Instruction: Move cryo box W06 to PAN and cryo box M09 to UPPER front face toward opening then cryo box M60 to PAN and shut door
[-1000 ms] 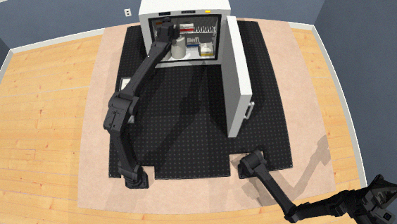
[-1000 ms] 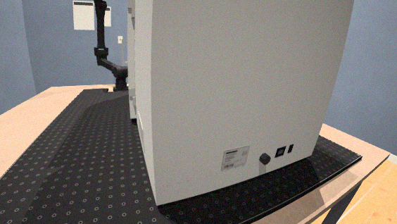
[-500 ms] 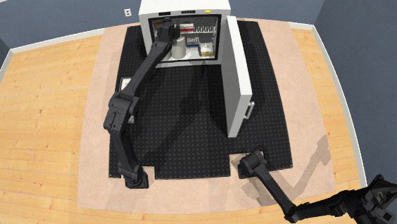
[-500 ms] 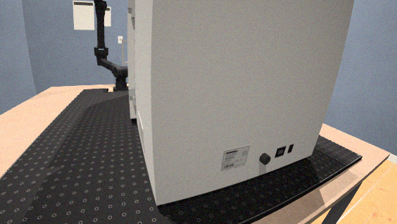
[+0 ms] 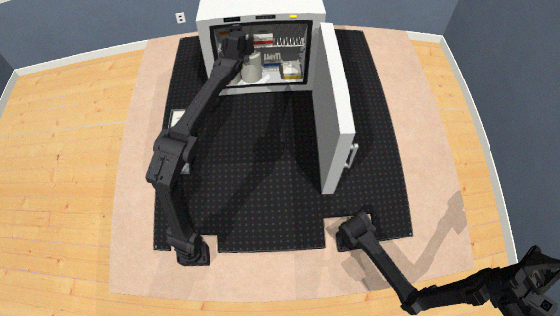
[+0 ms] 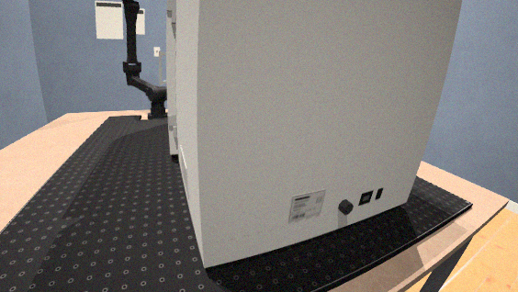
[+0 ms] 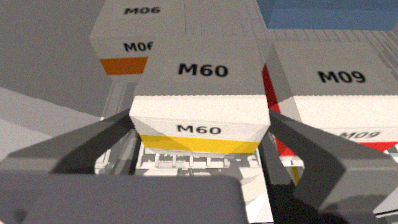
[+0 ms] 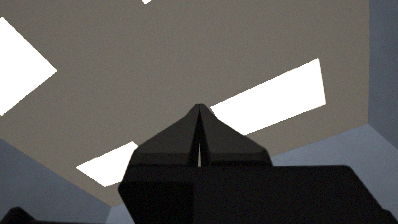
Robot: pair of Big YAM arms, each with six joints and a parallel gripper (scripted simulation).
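Observation:
Right now the whitish cryo box is 9 cm to the right of my left hand, 2 cm ahead of it and 1 cm below it. Also, from my left hand: transfer pan 33 cm below, 30 cm to the left, 24 cm behind; then freezer door 32 cm to the right, 30 cm behind, 7 cm below.

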